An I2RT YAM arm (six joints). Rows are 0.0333 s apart.
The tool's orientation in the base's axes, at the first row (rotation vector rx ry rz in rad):
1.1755, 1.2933, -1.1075
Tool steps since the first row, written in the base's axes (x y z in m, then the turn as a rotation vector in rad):
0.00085, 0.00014, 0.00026, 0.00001, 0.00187, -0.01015
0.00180, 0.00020, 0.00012, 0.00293, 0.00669, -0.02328
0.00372, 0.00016, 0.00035, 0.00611, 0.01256, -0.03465
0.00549, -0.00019, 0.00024, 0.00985, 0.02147, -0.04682
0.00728, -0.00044, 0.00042, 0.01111, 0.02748, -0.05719
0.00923, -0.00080, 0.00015, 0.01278, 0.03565, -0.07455
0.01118, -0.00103, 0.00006, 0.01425, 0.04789, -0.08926
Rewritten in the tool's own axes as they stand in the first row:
-0.00025, 0.00086, -0.00007, 0.01024, 0.00015, -0.00130
-0.00011, 0.00181, -0.00003, 0.02361, 0.00347, -0.00509
-0.00034, 0.00372, 0.00019, 0.03528, 0.00717, -0.00998
-0.00025, 0.00544, 0.00072, 0.04791, 0.01172, -0.01780
-0.00045, 0.00720, 0.00114, 0.05860, 0.01353, -0.02308
-0.00020, 0.00911, 0.00171, 0.07638, 0.01592, -0.03009
-0.00013, 0.01102, 0.00213, 0.09173, 0.01854, -0.04130

